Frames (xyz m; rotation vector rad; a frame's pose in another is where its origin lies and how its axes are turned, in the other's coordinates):
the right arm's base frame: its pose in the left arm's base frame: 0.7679 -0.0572 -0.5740 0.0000 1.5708 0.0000
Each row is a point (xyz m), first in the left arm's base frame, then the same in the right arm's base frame.
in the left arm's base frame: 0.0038 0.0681 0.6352
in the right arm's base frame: -1.2092 0.1253 -0.7641
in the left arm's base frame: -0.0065 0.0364 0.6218
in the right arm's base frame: -1.1958 0.0936 -0.7744
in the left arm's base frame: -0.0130 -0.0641 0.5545
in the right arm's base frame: -1.1285 -0.0069 -0.7809
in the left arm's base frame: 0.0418 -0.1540 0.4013
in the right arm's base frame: -0.9753 -0.0968 -0.7261
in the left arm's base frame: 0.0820 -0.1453 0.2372
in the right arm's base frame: -0.8112 -0.0881 -0.6859
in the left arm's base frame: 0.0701 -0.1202 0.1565
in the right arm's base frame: -0.7305 -0.0630 -0.6978
